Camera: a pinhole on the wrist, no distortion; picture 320 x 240 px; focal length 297.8 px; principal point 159.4 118.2 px. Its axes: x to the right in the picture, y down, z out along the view. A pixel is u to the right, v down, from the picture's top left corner.
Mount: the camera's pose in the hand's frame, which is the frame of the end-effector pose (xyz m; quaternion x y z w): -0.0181 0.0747 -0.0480 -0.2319 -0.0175 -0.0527 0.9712
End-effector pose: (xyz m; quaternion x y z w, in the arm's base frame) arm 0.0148 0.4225 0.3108 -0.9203 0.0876 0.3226 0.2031
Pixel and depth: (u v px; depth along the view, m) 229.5 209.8 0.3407
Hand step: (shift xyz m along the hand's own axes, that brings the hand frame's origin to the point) 0.0699 0.3142 0.2135
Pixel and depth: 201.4 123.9 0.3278
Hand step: 0.0254 0.2242 0.2442
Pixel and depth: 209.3 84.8 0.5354
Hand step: 0.0593 0.2551 0.4617
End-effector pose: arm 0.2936 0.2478 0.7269 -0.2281 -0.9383 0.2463 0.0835
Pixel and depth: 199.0 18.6 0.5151
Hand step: 0.0260 0.1484 0.4927
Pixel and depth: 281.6 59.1 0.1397
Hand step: 0.0345 0.1079 0.0924
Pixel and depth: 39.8 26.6 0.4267
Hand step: -0.2070 0.1674 0.3814
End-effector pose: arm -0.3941 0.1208 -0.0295 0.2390 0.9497 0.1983 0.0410
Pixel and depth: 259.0 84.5 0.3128
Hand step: 0.0790 0.1749 0.2530
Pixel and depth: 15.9 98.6 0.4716
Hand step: -0.2519 0.2819 0.3732
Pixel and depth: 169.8 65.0 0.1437
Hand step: -0.0173 0.1164 0.0920
